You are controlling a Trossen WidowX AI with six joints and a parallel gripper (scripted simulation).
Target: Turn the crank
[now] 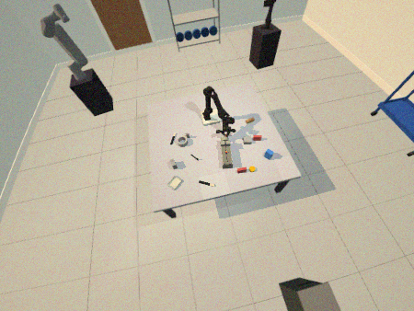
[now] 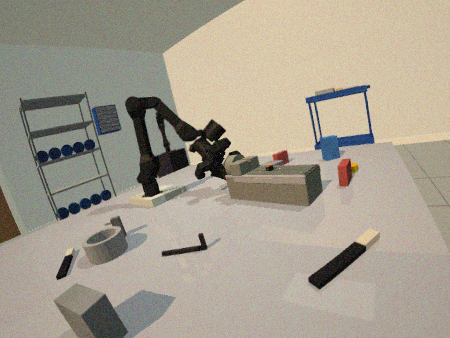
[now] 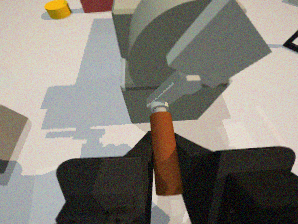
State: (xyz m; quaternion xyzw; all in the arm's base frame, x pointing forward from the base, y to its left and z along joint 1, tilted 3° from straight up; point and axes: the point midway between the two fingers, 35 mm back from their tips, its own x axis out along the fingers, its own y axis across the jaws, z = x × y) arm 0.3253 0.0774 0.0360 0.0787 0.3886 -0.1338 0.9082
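My gripper tip is now 16 cm short of the red pointer, 6 cm to the left of it and 5 cm below it. Round my gripper tip: yellow disc: 36 cm ahead, 10 cm to the left, 3 cm below; then black l-shaped piece: 7 cm ahead, 33 cm to the right, 2 cm below; then brown crank handle: 2 cm behind, 1 cm to the left, 3 cm above.
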